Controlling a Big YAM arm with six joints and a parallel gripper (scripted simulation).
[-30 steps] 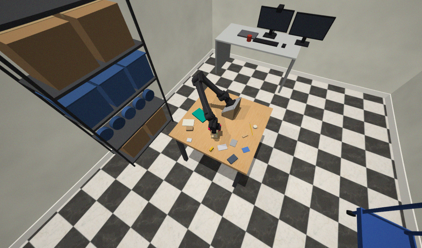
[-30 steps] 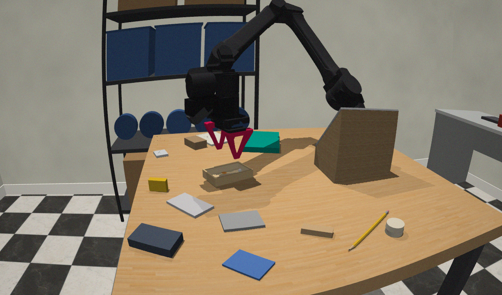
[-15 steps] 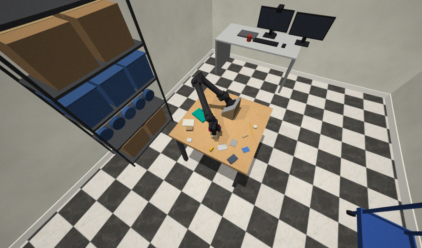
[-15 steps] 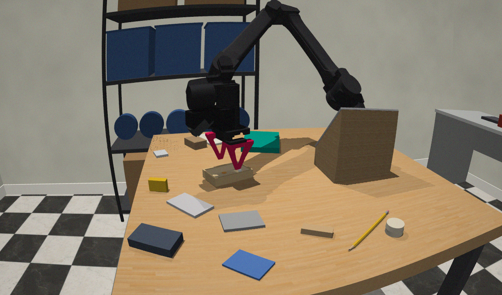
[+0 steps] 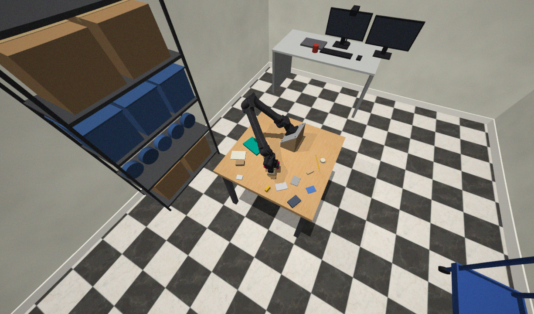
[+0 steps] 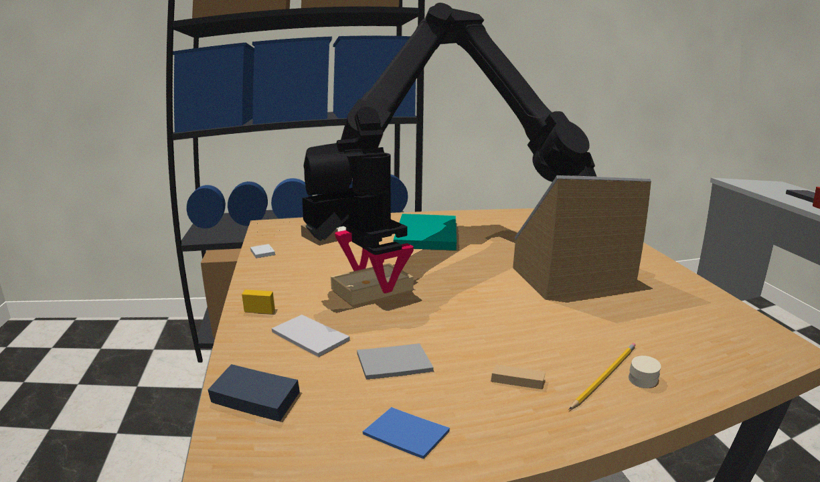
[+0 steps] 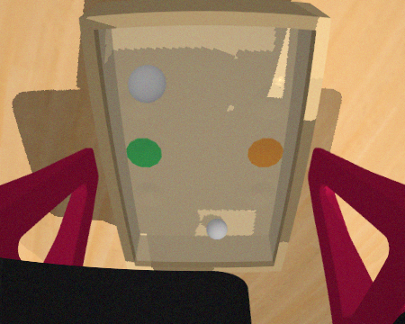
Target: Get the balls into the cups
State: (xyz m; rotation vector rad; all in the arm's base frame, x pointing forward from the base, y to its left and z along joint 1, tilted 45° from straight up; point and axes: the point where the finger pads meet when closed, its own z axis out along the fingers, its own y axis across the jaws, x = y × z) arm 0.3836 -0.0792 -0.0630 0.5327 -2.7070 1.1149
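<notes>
The wooden puzzle lies 10 mm below my hand. The rest, counted from my hand: yellow block: 180 mm ahead, 60 mm to the left; then grey plate: 10 mm ahead, 220 mm to the left, 20 mm below; then small brown block: 70 mm ahead, 270 mm to the right, 10 mm below.
</notes>
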